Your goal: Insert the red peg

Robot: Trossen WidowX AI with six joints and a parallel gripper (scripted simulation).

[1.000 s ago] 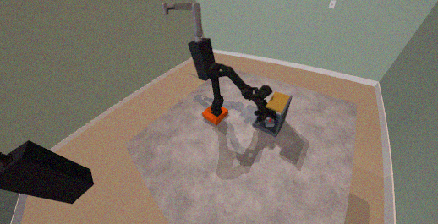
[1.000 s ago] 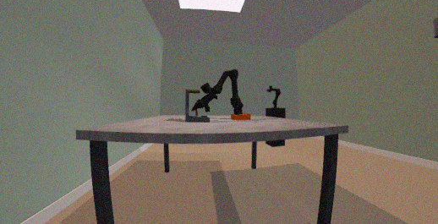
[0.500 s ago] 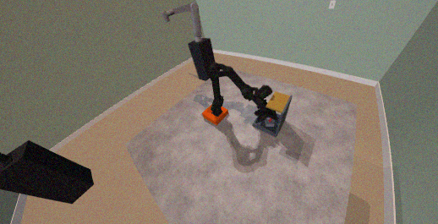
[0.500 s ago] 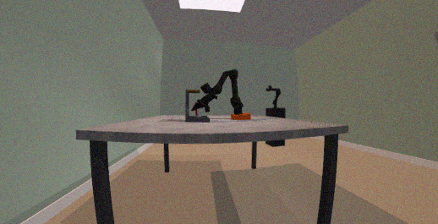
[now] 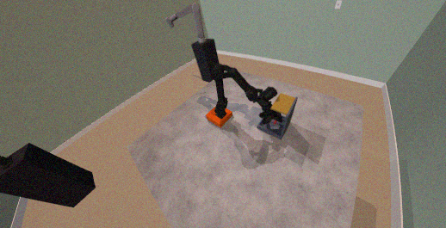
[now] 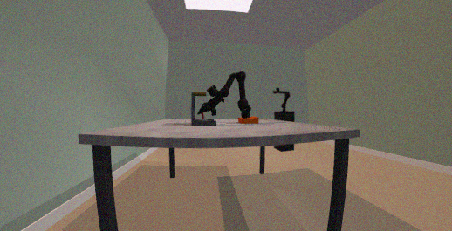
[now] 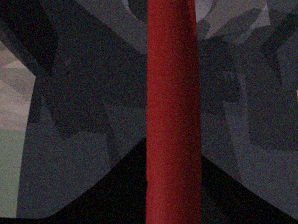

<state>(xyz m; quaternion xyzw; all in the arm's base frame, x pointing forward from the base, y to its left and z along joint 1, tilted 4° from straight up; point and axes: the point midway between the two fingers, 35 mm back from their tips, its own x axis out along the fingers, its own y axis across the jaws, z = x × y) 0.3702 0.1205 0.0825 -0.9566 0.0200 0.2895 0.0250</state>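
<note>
Now: the red peg 40 mm behind my gripper tip and 10 mm below it. Round my gripper tip: yellow roof (20 mm behind, 10 mm to the left, 150 mm above).
</note>
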